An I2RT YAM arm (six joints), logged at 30 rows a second.
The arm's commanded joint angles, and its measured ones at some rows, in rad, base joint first. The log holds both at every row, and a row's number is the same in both.
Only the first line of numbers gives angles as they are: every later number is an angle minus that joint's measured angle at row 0.
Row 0, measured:
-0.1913, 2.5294, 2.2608, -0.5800, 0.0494, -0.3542
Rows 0 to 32, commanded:
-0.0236, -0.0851, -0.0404, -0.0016, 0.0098, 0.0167
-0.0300, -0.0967, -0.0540, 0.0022, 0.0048, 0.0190
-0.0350, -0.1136, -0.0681, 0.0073, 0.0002, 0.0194
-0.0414, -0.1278, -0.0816, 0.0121, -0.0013, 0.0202
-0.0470, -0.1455, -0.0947, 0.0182, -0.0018, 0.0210
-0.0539, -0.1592, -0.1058, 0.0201, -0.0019, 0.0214
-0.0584, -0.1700, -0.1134, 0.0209, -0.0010, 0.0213
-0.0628, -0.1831, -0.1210, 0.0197, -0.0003, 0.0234
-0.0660, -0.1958, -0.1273, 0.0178, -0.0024, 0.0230
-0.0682, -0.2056, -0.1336, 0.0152, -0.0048, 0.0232
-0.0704, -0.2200, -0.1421, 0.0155, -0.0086, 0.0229
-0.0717, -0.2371, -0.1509, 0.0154, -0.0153, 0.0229
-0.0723, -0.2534, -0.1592, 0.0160, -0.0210, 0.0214
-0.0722, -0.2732, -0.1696, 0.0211, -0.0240, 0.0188
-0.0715, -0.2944, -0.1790, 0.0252, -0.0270, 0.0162
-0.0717, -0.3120, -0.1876, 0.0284, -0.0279, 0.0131
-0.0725, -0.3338, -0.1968, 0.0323, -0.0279, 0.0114
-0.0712, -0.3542, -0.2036, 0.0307, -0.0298, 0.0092
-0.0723, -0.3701, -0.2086, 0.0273, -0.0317, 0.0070
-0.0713, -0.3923, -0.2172, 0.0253, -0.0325, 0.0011
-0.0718, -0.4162, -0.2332, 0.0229, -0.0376, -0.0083
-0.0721, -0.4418, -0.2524, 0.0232, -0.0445, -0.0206
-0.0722, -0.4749, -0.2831, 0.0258, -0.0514, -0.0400
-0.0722, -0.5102, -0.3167, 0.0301, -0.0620, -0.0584
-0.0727, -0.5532, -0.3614, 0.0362, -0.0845, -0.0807
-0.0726, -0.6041, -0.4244, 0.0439, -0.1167, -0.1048
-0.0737, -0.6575, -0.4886, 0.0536, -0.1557, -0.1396
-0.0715, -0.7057, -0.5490, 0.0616, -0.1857, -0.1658
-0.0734, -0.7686, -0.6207, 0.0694, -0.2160, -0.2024
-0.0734, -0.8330, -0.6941, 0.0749, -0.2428, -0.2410
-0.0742, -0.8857, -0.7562, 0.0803, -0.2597, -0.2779
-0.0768, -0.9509, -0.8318, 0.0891, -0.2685, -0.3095
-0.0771, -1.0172, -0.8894, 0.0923, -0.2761, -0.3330
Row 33, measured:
-0.0710, -0.8854, -0.7729, 0.0904, -0.1854, -0.2033
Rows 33 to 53, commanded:
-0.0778, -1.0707, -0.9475, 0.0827, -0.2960, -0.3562
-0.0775, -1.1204, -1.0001, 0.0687, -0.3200, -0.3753
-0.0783, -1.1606, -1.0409, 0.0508, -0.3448, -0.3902
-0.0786, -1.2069, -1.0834, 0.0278, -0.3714, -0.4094
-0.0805, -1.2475, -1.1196, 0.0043, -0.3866, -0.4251
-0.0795, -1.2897, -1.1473, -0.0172, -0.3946, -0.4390
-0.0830, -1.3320, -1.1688, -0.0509, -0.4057, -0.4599
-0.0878, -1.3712, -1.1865, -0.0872, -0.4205, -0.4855
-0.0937, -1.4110, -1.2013, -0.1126, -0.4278, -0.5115
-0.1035, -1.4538, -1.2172, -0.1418, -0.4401, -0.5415
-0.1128, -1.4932, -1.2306, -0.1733, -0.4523, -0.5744
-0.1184, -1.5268, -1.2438, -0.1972, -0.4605, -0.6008
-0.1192, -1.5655, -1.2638, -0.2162, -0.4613, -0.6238
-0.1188, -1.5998, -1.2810, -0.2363, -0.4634, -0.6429
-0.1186, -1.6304, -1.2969, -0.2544, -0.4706, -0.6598
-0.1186, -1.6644, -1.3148, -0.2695, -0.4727, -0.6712
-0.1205, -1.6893, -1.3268, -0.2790, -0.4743, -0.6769
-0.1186, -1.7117, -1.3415, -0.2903, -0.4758, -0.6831
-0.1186, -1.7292, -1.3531, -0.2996, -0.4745, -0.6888
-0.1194, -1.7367, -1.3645, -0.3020, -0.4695, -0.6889
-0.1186, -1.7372, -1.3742, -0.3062, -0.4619, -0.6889
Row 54, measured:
-0.1129, -1.7369, -1.3413, -0.2411, -0.4459, -0.6462
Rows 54 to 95, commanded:
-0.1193, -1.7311, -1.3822, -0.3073, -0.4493, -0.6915
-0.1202, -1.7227, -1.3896, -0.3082, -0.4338, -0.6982
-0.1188, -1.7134, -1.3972, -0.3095, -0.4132, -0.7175
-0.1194, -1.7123, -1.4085, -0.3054, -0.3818, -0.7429
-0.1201, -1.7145, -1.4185, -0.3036, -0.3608, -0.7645
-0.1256, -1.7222, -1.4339, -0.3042, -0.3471, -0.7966
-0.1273, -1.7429, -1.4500, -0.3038, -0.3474, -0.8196
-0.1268, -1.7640, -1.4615, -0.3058, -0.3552, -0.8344
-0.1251, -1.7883, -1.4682, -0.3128, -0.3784, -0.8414
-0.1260, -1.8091, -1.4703, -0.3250, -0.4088, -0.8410
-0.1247, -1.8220, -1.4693, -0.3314, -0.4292, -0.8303
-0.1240, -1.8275, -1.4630, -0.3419, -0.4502, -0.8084
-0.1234, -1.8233, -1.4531, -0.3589, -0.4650, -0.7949
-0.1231, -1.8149, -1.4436, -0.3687, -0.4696, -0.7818
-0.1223, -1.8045, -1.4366, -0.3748, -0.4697, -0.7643
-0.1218, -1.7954, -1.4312, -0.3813, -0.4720, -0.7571
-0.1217, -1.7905, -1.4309, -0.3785, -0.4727, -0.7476
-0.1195, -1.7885, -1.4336, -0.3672, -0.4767, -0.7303
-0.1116, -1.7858, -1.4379, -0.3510, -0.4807, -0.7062
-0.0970, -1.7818, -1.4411, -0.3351, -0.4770, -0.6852
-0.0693, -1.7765, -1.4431, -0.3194, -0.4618, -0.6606
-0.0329, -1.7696, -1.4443, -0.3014, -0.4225, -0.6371
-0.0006, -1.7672, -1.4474, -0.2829, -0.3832, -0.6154
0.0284, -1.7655, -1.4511, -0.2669, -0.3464, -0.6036
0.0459, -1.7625, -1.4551, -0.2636, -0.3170, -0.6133
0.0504, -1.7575, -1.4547, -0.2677, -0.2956, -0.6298
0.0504, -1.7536, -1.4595, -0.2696, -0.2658, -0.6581
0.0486, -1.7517, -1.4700, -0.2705, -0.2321, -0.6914
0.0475, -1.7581, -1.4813, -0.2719, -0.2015, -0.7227
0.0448, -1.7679, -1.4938, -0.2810, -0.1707, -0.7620
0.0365, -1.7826, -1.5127, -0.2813, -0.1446, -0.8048
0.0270, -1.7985, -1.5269, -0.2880, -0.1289, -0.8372
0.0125, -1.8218, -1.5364, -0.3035, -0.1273, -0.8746
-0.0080, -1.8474, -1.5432, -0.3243, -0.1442, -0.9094
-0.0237, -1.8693, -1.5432, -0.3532, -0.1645, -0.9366
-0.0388, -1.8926, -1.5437, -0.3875, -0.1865, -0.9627
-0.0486, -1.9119, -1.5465, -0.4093, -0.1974, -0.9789
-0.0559, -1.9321, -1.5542, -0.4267, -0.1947, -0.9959
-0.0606, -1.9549, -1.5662, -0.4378, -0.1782, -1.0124
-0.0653, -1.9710, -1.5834, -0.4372, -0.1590, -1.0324
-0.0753, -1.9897, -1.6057, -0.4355, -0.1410, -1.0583
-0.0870, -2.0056, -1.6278, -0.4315, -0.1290, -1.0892
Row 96, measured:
-0.0637, -1.9791, -1.5766, -0.3708, -0.1740, -0.9838
